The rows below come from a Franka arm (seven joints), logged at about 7 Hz.
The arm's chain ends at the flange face. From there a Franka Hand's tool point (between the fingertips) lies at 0.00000 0.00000 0.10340 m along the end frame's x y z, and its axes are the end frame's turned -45 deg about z.
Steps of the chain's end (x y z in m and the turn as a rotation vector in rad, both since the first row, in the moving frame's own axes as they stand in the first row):
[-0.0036 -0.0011 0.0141 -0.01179 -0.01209 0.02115]
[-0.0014 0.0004 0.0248 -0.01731 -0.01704 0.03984]
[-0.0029 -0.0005 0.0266 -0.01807 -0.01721 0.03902]
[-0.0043 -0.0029 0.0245 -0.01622 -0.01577 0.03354]
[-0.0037 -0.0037 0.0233 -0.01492 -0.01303 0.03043]
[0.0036 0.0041 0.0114 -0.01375 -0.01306 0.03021]
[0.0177 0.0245 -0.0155 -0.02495 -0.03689 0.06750]
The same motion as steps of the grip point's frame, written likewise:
[-0.0035 -0.0034 0.0141 0.00021 -0.01689 0.02115]
[-0.0038 -0.0007 0.0248 -0.00019 -0.02429 0.03984]
[-0.0043 -0.0024 0.0266 -0.00061 -0.02495 0.03902]
[-0.0033 -0.0051 0.0245 -0.00032 -0.02262 0.03354]
[-0.0020 -0.0051 0.0233 -0.00134 -0.01976 0.03043]
[-0.0023 0.0055 0.0114 -0.00049 -0.01896 0.03021]
[-0.0093 0.0288 -0.0156 0.00844 -0.04373 0.06750]

